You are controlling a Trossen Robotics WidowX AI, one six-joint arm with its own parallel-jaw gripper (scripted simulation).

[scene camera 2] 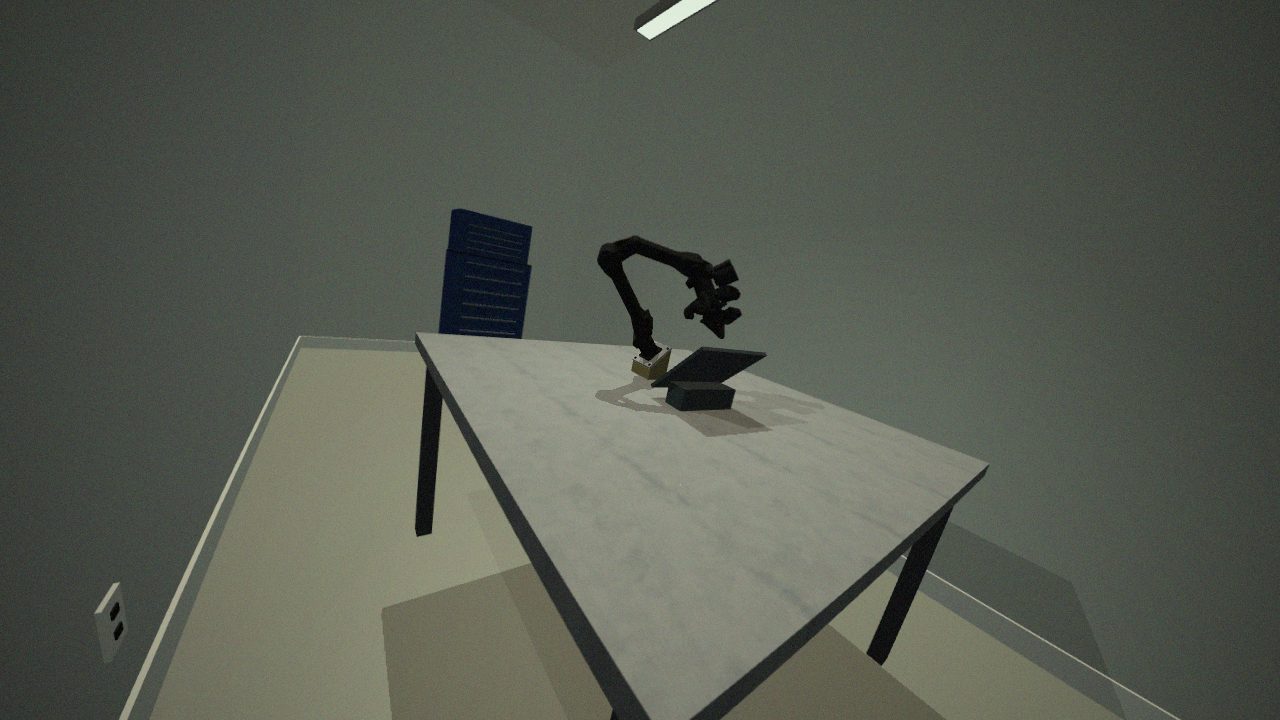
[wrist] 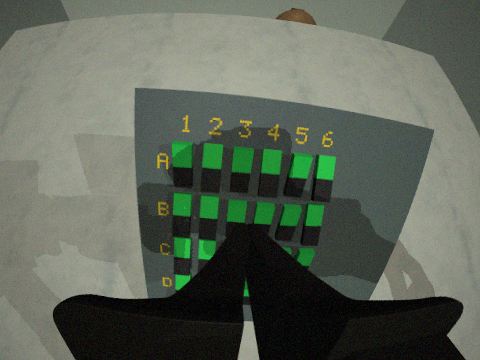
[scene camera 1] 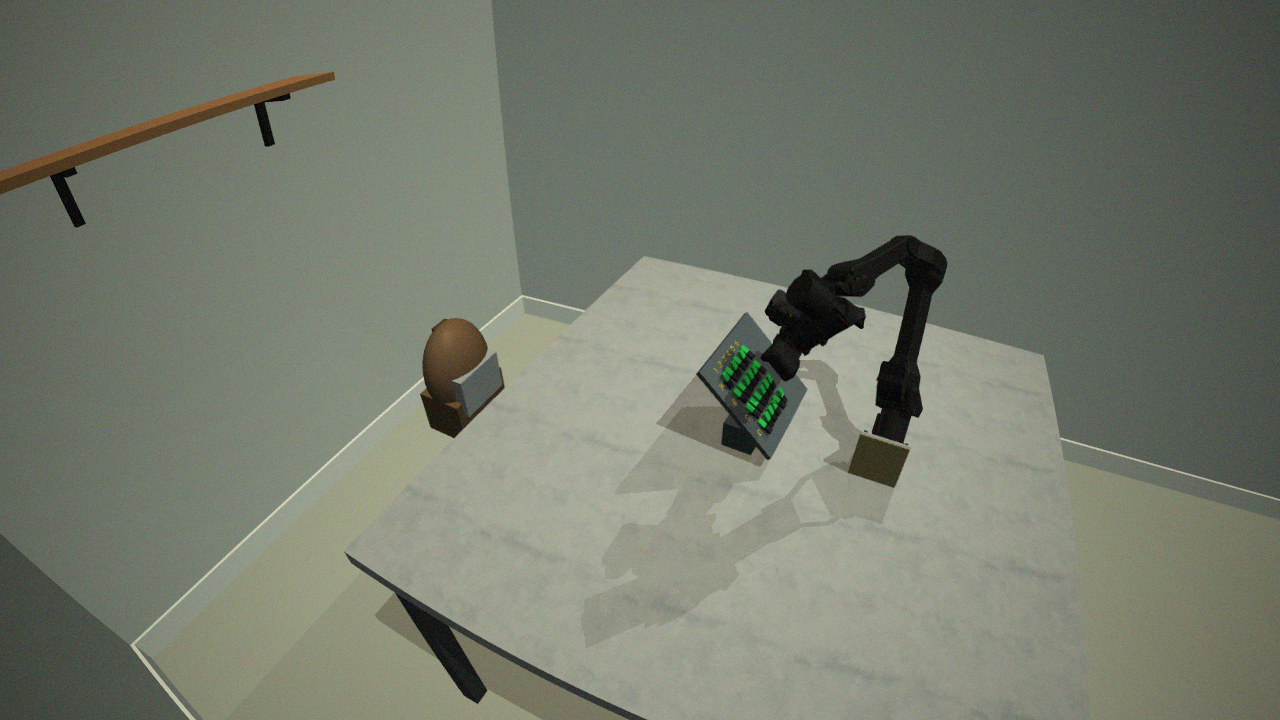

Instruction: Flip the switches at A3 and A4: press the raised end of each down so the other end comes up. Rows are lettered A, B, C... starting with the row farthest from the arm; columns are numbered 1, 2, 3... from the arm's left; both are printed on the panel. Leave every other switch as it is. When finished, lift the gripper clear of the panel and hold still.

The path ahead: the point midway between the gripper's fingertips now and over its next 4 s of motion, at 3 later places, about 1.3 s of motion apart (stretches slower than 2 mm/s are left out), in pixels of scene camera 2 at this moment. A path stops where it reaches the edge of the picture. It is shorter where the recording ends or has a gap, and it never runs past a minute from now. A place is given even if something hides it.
The gripper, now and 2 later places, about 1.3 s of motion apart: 722,338; 723,355; 724,357
